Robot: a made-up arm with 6 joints.
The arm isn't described. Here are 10 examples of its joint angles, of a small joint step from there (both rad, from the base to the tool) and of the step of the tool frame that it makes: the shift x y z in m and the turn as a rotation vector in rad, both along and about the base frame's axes.
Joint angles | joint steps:
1: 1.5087 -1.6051 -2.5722 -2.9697 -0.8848 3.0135 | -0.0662 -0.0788 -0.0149 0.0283 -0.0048 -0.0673
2: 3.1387 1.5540 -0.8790 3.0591 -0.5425 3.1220 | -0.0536 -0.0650 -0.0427 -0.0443 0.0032 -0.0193
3: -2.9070 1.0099 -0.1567 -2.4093 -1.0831 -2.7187 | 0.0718 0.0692 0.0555 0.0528 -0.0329 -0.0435
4: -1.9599 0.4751 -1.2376 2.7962 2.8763 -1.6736 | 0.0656 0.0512 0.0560 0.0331 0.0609 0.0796
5: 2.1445 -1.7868 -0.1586 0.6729 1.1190 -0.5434 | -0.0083 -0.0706 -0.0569 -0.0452 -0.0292 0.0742
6: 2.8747 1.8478 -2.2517 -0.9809 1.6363 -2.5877 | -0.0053 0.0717 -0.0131 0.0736 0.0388 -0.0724
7: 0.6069 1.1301 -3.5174 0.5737 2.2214 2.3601 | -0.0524 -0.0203 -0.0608 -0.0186 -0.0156 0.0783
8: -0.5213 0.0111 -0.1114 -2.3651 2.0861 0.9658 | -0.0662 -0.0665 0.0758 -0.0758 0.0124 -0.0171
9: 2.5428 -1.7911 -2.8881 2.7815 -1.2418 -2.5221 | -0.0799 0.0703 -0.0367 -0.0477 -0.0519 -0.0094
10: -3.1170 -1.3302 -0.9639 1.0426 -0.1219 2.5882 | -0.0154 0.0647 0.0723 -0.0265 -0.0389 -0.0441
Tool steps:
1: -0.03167 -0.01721 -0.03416 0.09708 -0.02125 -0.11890
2: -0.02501 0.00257 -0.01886 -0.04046 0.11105 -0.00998
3: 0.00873 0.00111 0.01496 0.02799 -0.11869 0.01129
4: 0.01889 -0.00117 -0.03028 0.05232 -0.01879 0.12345
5: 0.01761 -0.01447 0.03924 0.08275 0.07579 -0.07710
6: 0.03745 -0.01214 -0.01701 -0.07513 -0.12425 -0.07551
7: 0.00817 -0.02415 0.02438 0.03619 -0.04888 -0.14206
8: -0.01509 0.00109 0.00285 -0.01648 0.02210 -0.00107
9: -0.02048 -0.01693 0.01381 -0.09169 -0.03791 -0.07125
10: -0.04354 0.00267 -0.02096 0.03548 -0.12164 -0.08713
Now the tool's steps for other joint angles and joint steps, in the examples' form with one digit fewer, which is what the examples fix.
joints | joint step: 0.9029 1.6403 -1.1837 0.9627 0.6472 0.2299 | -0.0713 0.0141 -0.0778 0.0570 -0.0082 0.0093
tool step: 0.0214 0.0178 -0.0107 0.0254 -0.0683 -0.1259
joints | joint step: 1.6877 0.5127 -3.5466 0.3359 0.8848 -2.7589 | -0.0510 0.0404 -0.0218 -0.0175 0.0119 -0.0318
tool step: 0.0058 0.0170 -0.0059 -0.0190 -0.0333 -0.0851
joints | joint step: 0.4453 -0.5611 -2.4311 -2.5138 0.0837 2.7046 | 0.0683 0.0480 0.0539 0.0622 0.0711 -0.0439
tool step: 0.0326 0.0169 0.0021 0.0222 0.0666 0.0770
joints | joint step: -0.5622 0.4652 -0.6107 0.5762 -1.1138 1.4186 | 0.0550 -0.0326 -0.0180 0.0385 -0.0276 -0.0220
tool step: 0.0121 0.0094 0.0193 -0.0546 -0.0401 0.0209
